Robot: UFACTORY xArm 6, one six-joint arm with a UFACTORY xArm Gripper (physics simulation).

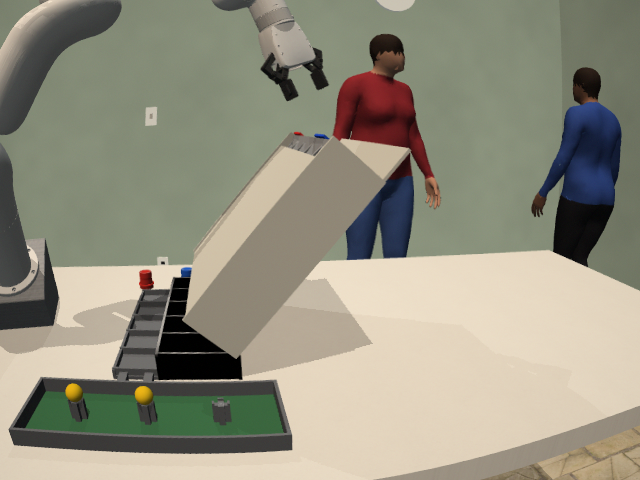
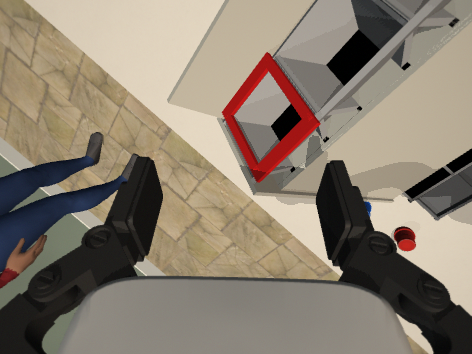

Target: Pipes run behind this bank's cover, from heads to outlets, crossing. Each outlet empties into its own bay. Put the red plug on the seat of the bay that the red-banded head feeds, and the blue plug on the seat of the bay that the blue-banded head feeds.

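Places are measured from the arm's base along level axes (x right, y back, z down), in metres.
Pixels of known places: gripper, fingertip midpoint: [image 1: 308, 93] [image 2: 239, 178]; arm's base, link origin: [image 1: 10, 270].
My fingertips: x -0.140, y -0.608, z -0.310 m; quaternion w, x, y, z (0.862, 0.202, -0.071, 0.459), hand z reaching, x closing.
Note:
Ahead of a thing's pixels: the offset from my fingertips to its top centre. "*": to the spot under its first point.
My gripper [image 1: 305, 90] [image 2: 239, 178] is open and empty, high above the raised top of the bank [image 1: 289, 227]. The red-banded head @(* dx +0.012, dy +0.021, dz +0.084 m) [image 1: 298, 133] [image 2: 289, 92] is an open funnel with a red square rim. The blue-banded head @(* dx +0.235, dy +0.021, dz +0.085 m) [image 1: 321, 136] shows as a blue edge beside it. The red plug @(dx -0.118, dy +0.359, dz +0.393 m) [image 1: 146, 279] [image 2: 405, 239] stands on the table at the far end of the bay row [image 1: 146, 341] [image 2: 450, 192]. The blue plug @(dx -0.134, dy +0.256, dz +0.393 m) [image 1: 186, 272] [image 2: 368, 209] is near it, partly hidden. The sloping cover hides the pipes and part of the black compartments.
A grey-walled tray @(* dx +0.520, dy +0.271, dz +0.416 m) [image 1: 155, 443] with a green floor stands in front, holding two yellow balls @(dx +0.450, dy +0.388, dz +0.377 m) [image 1: 73, 392] @(dx +0.450, dy +0.288, dz +0.377 m) [image 1: 143, 395] on posts and a bare post @(dx +0.450, dy +0.188, dz +0.401 m) [image 1: 221, 411]. Two people, in red [image 1: 377, 111] and blue [image 1: 591, 149], stand behind the table. The arm's base is at left.

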